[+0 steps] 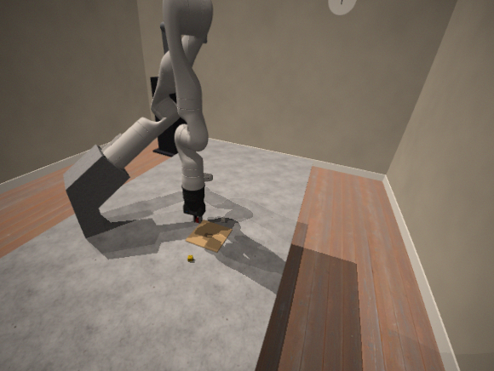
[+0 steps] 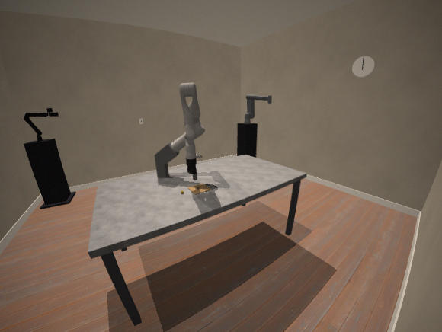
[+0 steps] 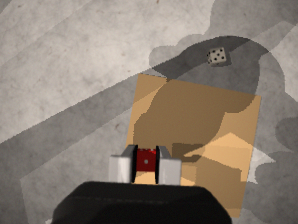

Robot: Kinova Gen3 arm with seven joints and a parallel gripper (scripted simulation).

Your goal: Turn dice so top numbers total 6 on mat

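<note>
The tan mat lies 80 mm below my hand, 50 mm ahead of it and 10 mm to the left of it. From my hand the other things lie so: white die: 120 mm to the left, 70 mm below, 50 mm ahead; red die: 10 mm below; yellow die: 130 mm to the right, 70 mm below, 50 mm ahead.
</note>
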